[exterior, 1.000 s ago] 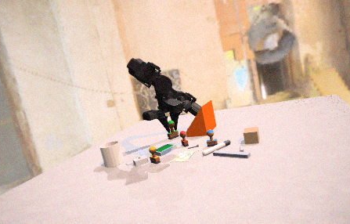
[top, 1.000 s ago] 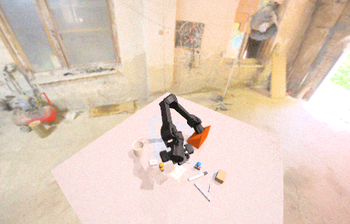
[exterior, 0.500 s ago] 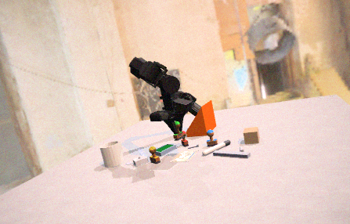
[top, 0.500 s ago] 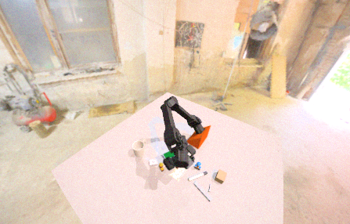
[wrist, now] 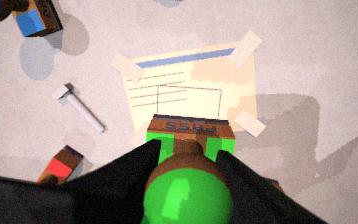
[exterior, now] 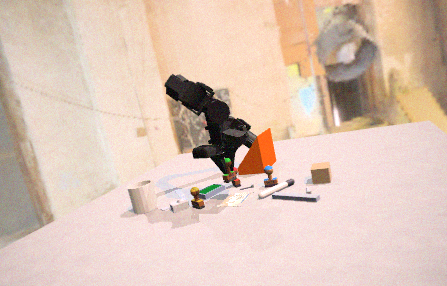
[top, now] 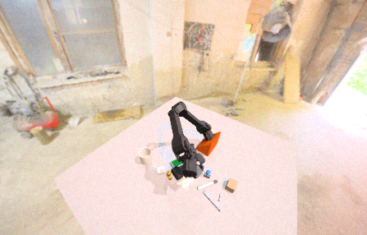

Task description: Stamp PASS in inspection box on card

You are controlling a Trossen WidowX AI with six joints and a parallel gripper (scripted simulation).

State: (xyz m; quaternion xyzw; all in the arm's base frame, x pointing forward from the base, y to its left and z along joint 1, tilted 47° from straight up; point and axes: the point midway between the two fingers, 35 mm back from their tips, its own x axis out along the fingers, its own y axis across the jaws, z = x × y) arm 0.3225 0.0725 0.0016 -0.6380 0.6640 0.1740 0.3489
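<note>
The white card lies 9 cm below my gripper tip. From my gripper tip the other things lie so: yellow-knobbed stamp 6 cm ahead, 9 cm to the right, 7 cm below; green stamp right at my gripper tip; red-knobbed stamp 12 cm behind, 5 cm to the right, 6 cm below.
</note>
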